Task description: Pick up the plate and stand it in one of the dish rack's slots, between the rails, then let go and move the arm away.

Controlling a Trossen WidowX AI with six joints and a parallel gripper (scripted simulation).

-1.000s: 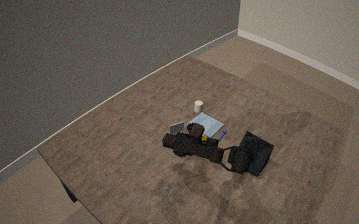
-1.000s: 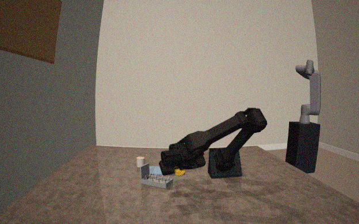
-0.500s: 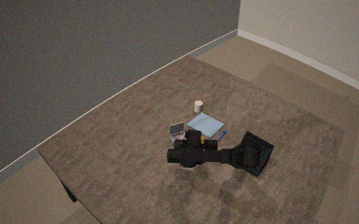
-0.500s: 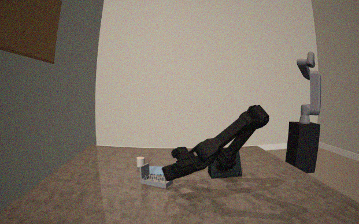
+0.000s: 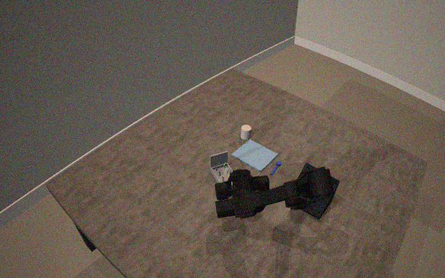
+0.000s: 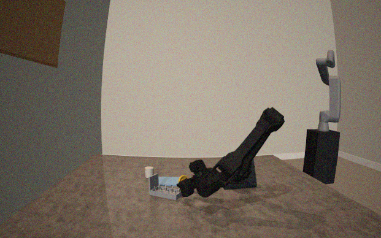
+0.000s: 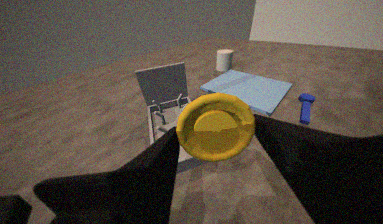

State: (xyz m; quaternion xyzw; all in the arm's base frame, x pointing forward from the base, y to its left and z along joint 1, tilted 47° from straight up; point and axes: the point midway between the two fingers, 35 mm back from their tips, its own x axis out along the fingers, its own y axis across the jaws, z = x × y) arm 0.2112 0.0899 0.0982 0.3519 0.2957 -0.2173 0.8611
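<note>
The grey dish rack lies 60 mm ahead of my gripper tip and 30 mm below it. The rest, counted from my gripper tip: light blue mat (180 mm to the right, 70 mm ahead, 60 mm below); blue spoon (190 mm to the right, 50 mm below, 40 mm behind); yellow plate (10 mm behind).
</note>
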